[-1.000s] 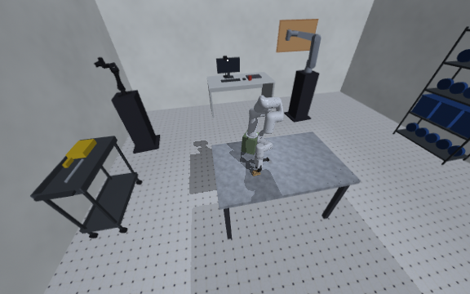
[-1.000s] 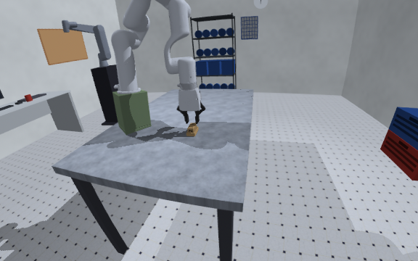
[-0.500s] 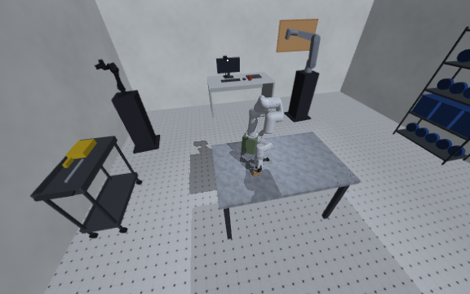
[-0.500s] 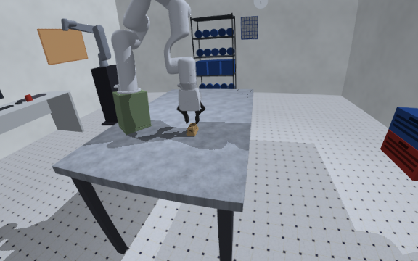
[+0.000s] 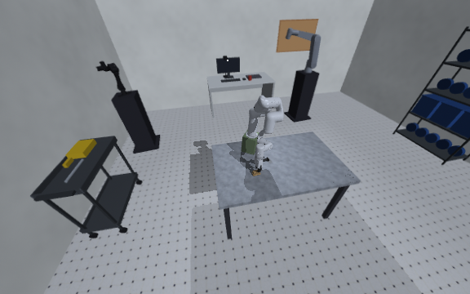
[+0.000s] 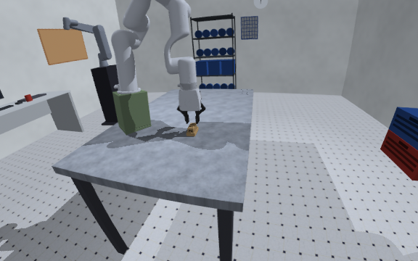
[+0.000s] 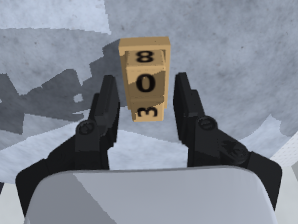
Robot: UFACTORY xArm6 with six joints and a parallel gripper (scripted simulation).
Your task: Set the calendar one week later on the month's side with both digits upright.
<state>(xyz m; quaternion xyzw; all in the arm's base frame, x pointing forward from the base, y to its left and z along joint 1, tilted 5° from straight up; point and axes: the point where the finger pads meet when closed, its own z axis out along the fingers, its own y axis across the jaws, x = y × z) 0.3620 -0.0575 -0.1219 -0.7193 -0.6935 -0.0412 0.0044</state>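
Now: hand 60 mm above the tray and 20 mm to the left of it.
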